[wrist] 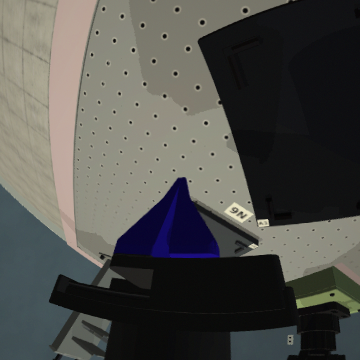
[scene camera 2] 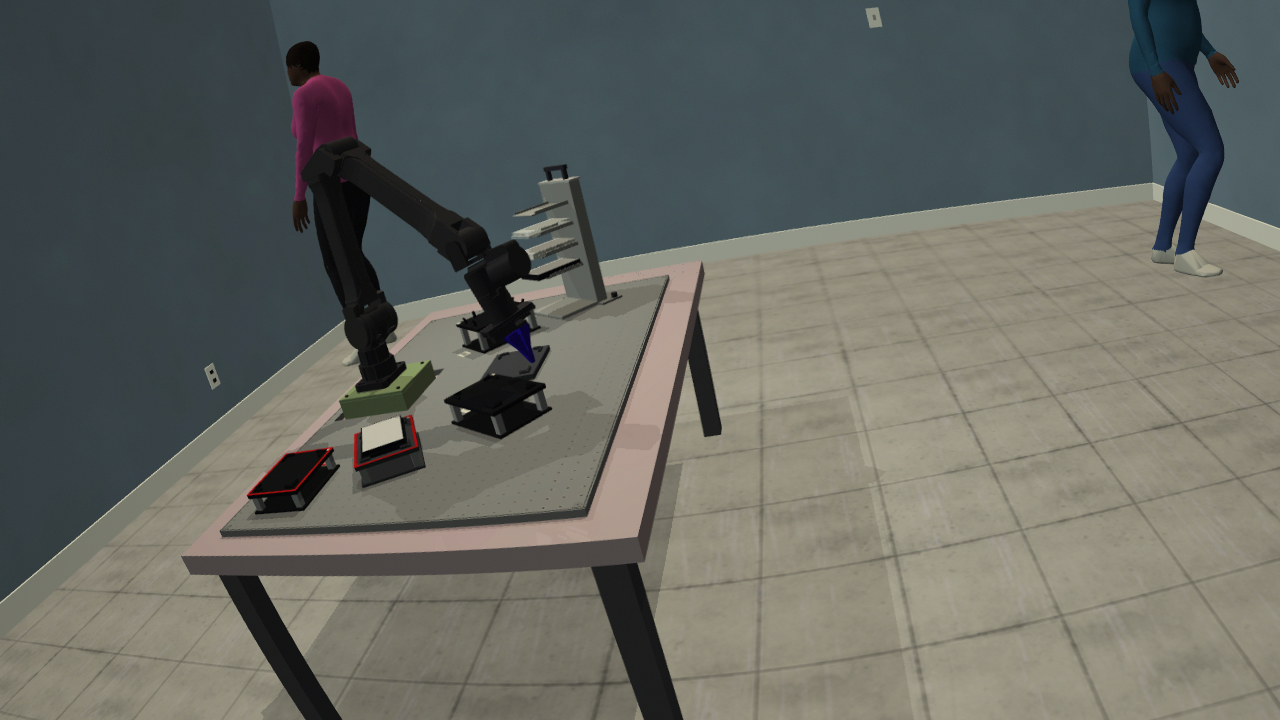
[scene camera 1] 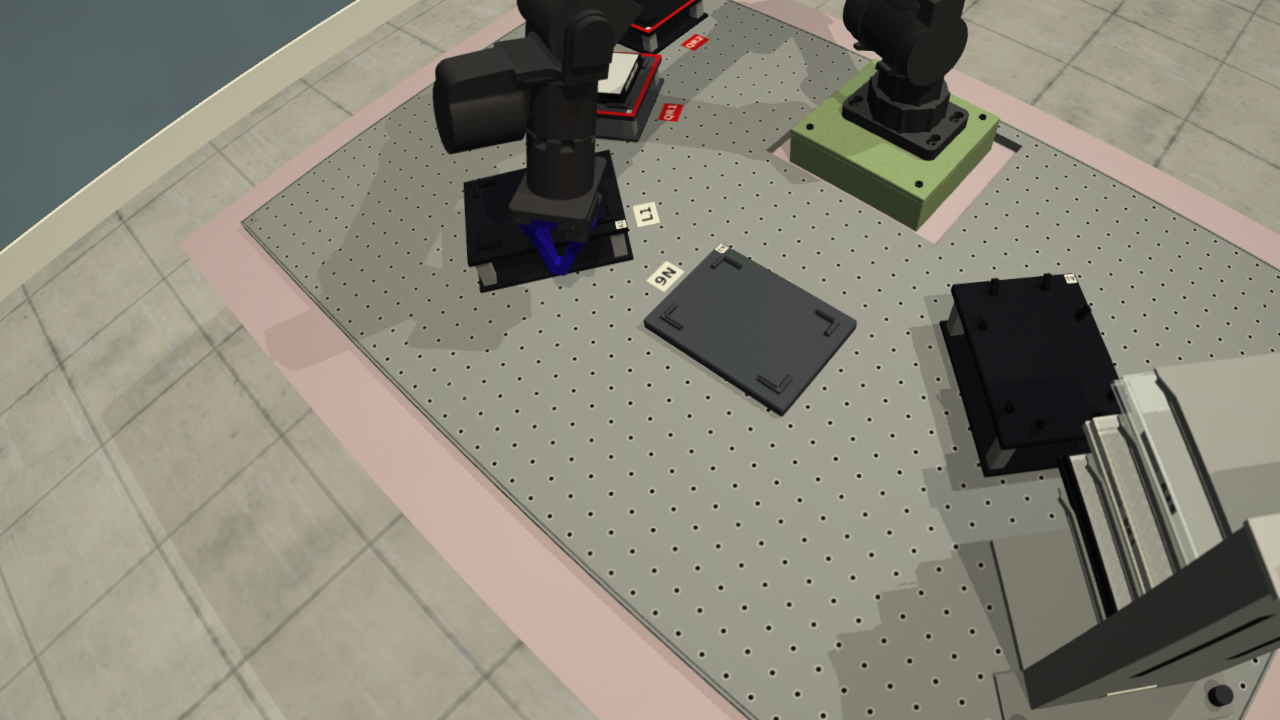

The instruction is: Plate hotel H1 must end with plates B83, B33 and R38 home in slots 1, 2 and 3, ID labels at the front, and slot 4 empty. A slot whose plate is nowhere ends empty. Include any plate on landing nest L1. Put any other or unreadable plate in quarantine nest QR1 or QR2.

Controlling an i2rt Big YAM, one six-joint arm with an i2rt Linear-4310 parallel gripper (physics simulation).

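Pixels of known places: gripper, fingertip midpoint: (wrist: 182, 182) (scene camera 2: 533, 362) (scene camera 1: 558, 273); arm's base, link origin: (wrist: 316, 310) (scene camera 2: 382, 379) (scene camera 1: 904, 119).
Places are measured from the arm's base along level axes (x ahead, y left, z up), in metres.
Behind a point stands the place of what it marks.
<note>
My gripper (scene camera 1: 560, 268) @(x 0.410, y -0.116, z 0.023 m) (scene camera 2: 531, 358) @(x 0.410, y -0.116, z 0.023 m) (wrist: 182, 182) @(x 0.410, y -0.116, z 0.023 m) is shut and empty, its blue fingers together over the edge of black landing nest L1 (scene camera 1: 490, 207) @(x 0.391, y -0.249, z 0.013 m) (scene camera 2: 497, 395) @(x 0.370, y -0.230, z 0.013 m) (wrist: 310, 95) @(x 0.381, y -0.221, z 0.013 m). No plate shows on L1; the arm hides part of it in scene camera 1. A white-topped plate (scene camera 1: 617, 78) @(x 0.162, y -0.290, z 0.018 m) (scene camera 2: 383, 435) @(x 0.186, y -0.350, z 0.018 m) lies on red-rimmed quarantine nest QR1 (scene camera 1: 646, 87) @(x 0.142, y -0.264, z 0.003 m) (scene camera 2: 392, 465) @(x 0.195, y -0.371, z -0.032 m). Nest QR2 (scene camera 2: 290, 472) @(x 0.005, y -0.431, z 0.003 m) shows no plate. Plate hotel H1 (scene camera 1: 1154, 617) @(x 0.429, y 0.411, z 0.179 m) (scene camera 2: 574, 234) @(x 0.397, y 0.422, z 0.144 m) stands upright with light, clear and dark plates or shelves stacked at its side. Their ID labels are unreadable.
A flat dark grey nest (scene camera 1: 747, 326) @(x 0.318, y 0.035, z -0.025 m) (scene camera 2: 519, 362) @(x 0.323, y 0.034, z -0.025 m) (wrist: 225, 236) @(x 0.303, y -0.031, z -0.025 m) lies between L1 and a black pegged stand (scene camera 1: 1033, 358) @(x 0.211, y 0.265, z 0.023 m) near the hotel. The arm's green base block (scene camera 1: 850, 174) @(x 0.094, y -0.006, z -0.020 m) (scene camera 2: 384, 395) @(x 0.049, y -0.089, z -0.005 m) (wrist: 325, 282) @(x 0.095, y -0.071, z -0.017 m) is at the table's side. A person in pink (scene camera 2: 324, 107) stands behind the arm.
</note>
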